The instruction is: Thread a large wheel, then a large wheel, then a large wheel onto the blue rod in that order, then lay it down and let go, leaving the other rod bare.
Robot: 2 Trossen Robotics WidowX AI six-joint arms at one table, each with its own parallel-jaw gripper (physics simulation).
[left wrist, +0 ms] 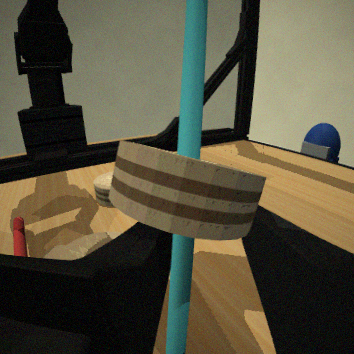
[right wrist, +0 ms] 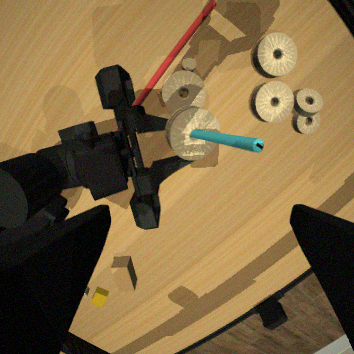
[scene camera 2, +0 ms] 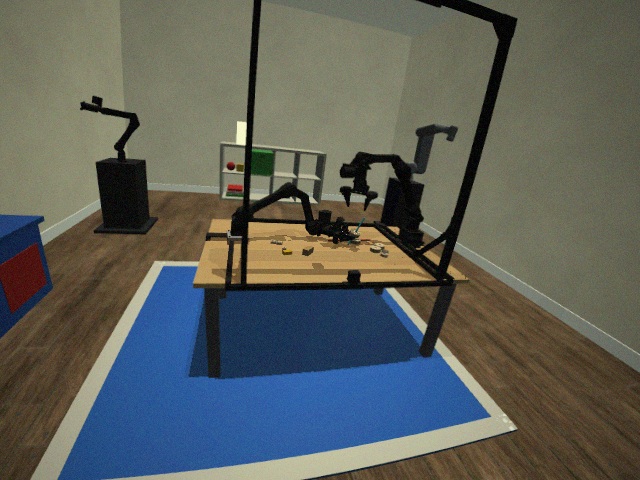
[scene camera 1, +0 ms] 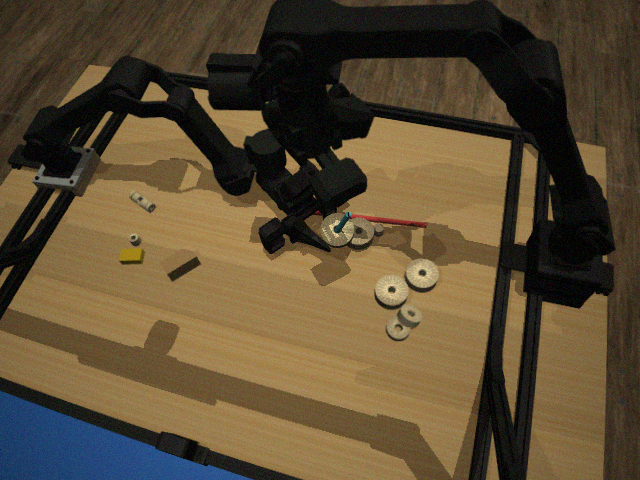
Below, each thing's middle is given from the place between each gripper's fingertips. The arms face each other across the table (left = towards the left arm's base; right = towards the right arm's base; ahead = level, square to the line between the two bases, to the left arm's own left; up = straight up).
I see the blue rod point(left wrist: 193, 62) 1 cm ahead of my right hand, 2 cm to the right of it and 13 cm below it. Also, from my right hand: dark block point(scene camera 1: 183, 261) 9 cm behind, 25 cm to the left, 20 cm below.
The blue rod lies 1 cm ahead of my left hand and 3 cm above it. From my left hand the other things lie so: dark block 8 cm behind, 27 cm to the left, 4 cm below.
